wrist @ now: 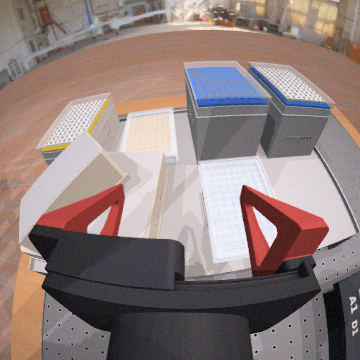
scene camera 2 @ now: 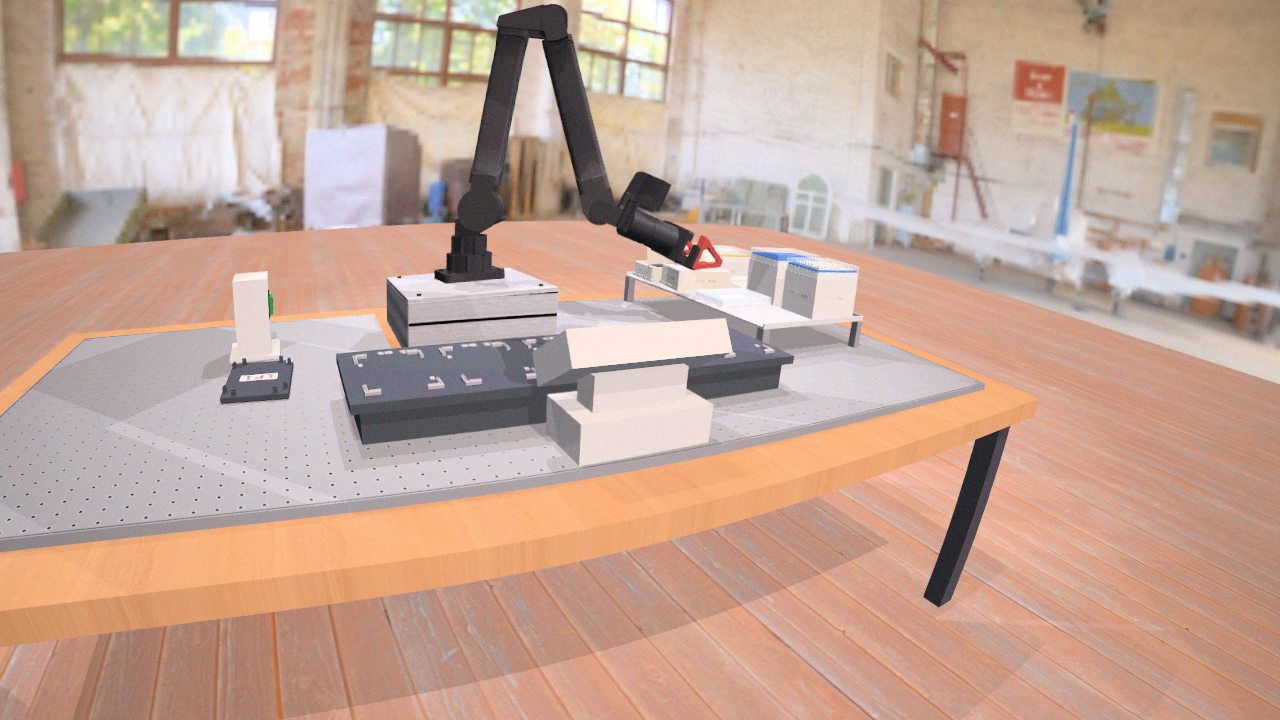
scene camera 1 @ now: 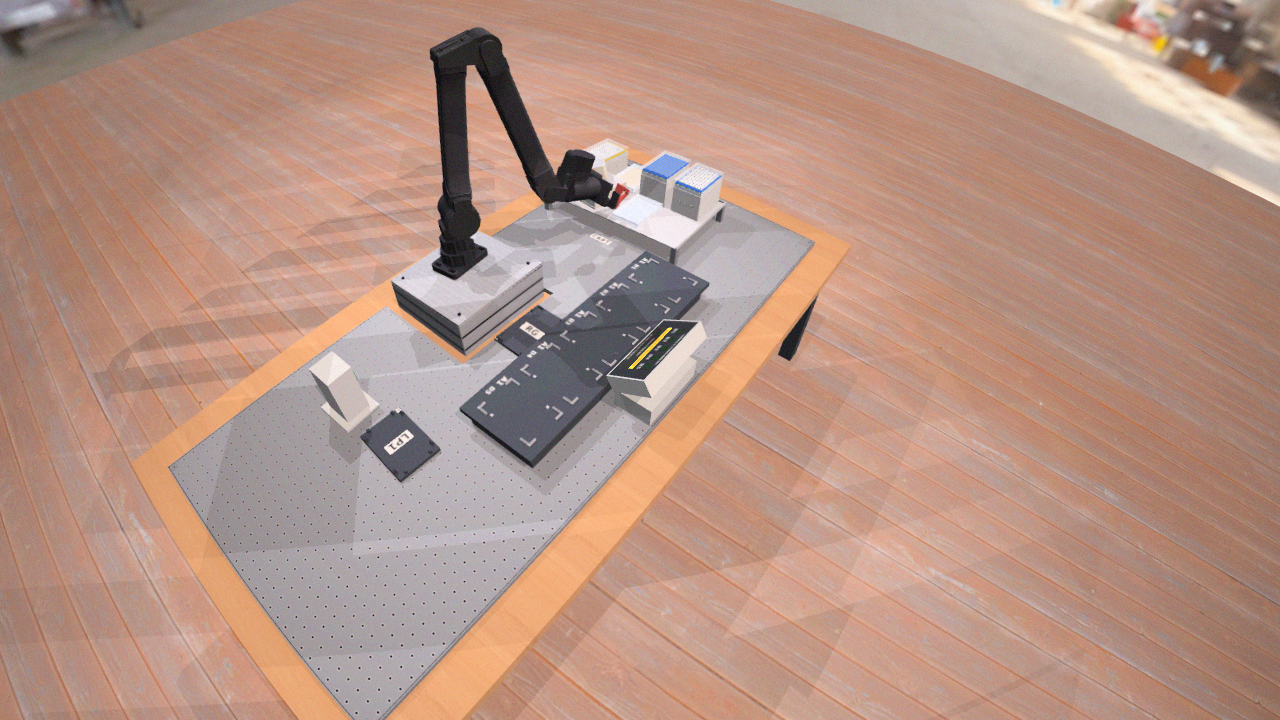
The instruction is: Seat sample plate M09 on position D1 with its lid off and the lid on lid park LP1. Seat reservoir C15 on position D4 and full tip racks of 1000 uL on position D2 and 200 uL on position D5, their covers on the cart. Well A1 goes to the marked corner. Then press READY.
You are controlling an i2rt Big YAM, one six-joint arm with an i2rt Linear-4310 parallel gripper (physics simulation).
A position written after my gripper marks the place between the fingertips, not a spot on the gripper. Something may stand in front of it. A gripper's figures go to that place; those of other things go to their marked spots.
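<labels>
There's a white upright box (scene camera 2: 250,290) and a cart shelf (scene camera 2: 756,316), and the marked spots on the white upright box and the cart shelf are 0.88 m apart. The box is 1.07 m from the lens, the shelf is 1.19 m from the lens, and my gripper (scene camera 2: 707,257) is 1.31 m from the lens.
</labels>
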